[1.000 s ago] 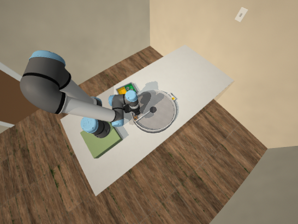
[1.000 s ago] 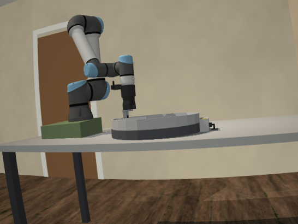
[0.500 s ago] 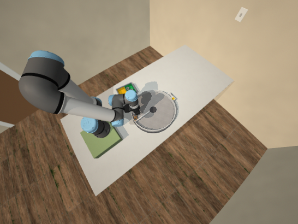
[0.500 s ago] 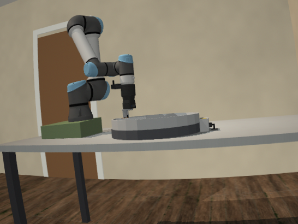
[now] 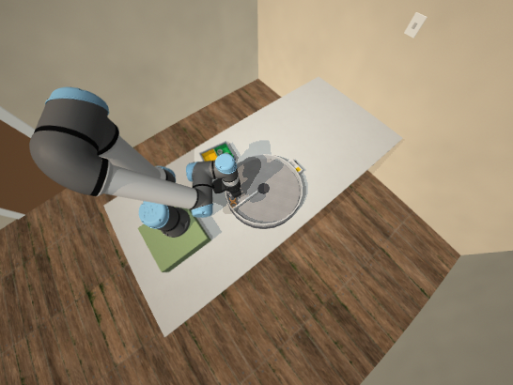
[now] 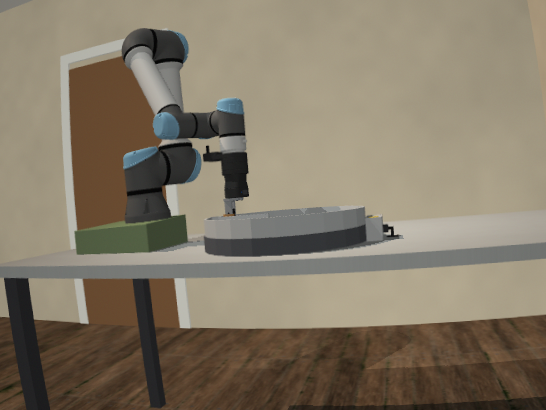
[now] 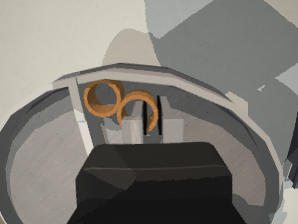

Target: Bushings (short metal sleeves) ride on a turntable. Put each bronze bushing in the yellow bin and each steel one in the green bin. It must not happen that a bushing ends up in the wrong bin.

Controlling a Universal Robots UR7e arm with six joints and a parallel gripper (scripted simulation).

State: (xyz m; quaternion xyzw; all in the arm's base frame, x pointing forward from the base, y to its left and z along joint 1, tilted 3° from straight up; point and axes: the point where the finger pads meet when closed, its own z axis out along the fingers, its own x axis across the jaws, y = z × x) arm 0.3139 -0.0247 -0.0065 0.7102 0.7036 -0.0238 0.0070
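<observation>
My hand is 5 cm short of the yellow bin, 30 cm to the right of it and 6 cm above it. Also, from my hand: grey turntable: 18 cm ahead, 4 cm to the right, 3 cm below.
</observation>
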